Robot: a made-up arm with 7 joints.
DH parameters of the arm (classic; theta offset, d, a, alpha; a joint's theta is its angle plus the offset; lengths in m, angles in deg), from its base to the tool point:
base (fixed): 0 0.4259 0.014 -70
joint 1: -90 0.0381 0.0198 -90
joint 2: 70 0.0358 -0.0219 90
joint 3: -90 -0.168 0.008 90
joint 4: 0 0.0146 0.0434 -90
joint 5: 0 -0.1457 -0.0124 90
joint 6: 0 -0.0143 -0.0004 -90
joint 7: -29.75 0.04 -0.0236 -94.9
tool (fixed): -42.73 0.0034 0 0
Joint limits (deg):
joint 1: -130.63..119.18
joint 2: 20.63..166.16
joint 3: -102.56..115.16
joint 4: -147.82..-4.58
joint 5: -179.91..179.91
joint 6: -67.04..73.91
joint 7: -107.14..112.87
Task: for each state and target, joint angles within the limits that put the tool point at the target. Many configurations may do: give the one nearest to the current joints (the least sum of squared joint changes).
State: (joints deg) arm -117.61 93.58 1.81 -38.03 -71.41 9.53 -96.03
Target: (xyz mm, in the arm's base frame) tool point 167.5 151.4 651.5
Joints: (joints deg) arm -123.38 52.00 -0.33 -44.87 -71.62 -0.51 -91.49
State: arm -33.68 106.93 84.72 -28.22 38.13 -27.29 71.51
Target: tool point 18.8 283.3 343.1
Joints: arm 3.35 65.10 84.49 -15.68 39.62 -34.81 81.57
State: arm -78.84 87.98 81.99 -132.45 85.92 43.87 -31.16
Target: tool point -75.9 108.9 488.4
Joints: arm -73.02 95.65 79.79 -145.33 78.56 45.41 -31.71
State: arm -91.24 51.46 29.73 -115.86 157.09 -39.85 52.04
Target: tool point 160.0 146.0 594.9
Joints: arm -88.22 41.42 24.63 -97.22 160.21 -29.18 53.33
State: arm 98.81 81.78 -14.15 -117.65 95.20 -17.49 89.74
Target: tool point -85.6 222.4 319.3
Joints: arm 75.66 55.22 -22.39 -97.48 104.23 -2.26 91.49
